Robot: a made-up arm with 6 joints. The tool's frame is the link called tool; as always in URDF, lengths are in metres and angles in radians.
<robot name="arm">
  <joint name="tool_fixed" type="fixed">
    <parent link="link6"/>
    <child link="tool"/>
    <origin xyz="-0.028 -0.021 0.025" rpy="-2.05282 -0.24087 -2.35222"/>
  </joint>
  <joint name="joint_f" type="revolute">
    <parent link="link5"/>
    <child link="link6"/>
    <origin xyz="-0.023 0.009 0.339" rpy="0 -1.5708 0"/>
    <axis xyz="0 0 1"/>
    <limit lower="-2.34" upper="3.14"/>
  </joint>
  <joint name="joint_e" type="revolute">
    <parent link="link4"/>
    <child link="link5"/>
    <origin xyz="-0.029 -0.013 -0.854" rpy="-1.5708 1.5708 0"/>
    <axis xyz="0 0 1"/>
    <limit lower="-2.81" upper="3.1"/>
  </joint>
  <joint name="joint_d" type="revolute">
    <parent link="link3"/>
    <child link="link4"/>
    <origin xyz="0.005 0.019 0.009" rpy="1.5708 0 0"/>
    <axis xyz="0 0 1"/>
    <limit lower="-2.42" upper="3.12"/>
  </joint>
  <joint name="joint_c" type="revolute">
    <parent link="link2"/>
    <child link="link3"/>
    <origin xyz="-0.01 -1.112 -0.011" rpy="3.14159 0 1.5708"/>
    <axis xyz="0 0 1"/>
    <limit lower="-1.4" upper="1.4"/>
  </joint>
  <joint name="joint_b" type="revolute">
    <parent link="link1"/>
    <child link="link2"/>
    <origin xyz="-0.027 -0.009 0.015" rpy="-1.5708 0 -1.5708"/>
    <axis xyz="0 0 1"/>
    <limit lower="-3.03" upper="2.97"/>
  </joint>
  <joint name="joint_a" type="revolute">
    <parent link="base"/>
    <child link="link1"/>
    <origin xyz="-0.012 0.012 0.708" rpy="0 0 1.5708"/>
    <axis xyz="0 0 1"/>
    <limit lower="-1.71" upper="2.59"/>
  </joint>
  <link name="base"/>
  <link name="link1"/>
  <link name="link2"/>
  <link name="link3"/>
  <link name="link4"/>
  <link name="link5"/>
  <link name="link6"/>
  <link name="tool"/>
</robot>
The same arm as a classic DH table. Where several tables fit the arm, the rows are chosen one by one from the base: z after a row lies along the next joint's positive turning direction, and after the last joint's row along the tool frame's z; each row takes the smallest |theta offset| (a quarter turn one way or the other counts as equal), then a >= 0, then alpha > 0; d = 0 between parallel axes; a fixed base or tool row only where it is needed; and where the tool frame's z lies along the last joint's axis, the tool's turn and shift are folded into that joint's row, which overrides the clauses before.
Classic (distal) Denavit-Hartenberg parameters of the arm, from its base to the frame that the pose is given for. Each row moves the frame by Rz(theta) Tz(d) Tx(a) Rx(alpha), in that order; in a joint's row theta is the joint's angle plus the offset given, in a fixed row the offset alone. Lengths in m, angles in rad.
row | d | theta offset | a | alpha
base (fixed) | 0 | -0.7854 | -0.017 | 0
joint_a | 0.723 | 0.7854 | 0.009 | -1.5708
joint_b | 0 | 1.5618 | -1.112 | 3.1416
joint_c | 0.047 | -0.009 | 0.005 | 1.5708
joint_d | -0.873 | 0 | -0.029 | -1.5708
joint_e | 0.326 | 0 | -0.009 | 1.5708
joint_f | 0.0476 | -0.9056 | 0.035 | -2.0378
tool (fixed) | -0.0009 | -0.2704 | 0 | 0
Joint limits (rad, base to tool): -1.71..2.59 -3.03..2.97 -1.4..1.4 -2.42..3.12 -2.81..3.1 -2.34..3.14

